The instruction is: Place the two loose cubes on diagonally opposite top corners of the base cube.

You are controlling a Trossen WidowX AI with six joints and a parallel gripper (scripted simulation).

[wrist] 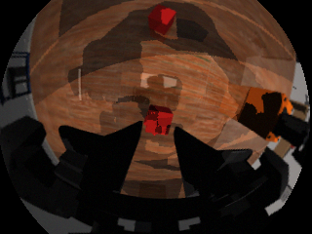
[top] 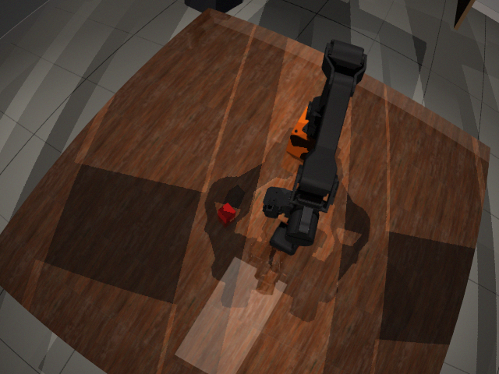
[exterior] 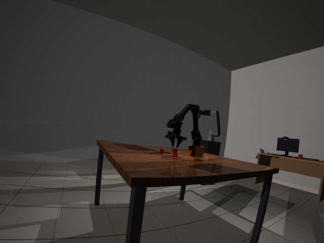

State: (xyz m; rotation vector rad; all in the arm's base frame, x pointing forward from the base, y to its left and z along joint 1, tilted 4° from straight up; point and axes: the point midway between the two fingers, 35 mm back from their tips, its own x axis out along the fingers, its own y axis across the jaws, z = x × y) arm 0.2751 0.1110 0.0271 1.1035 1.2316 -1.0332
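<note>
The red cube lies 2 cm below my gripper tip.
</note>
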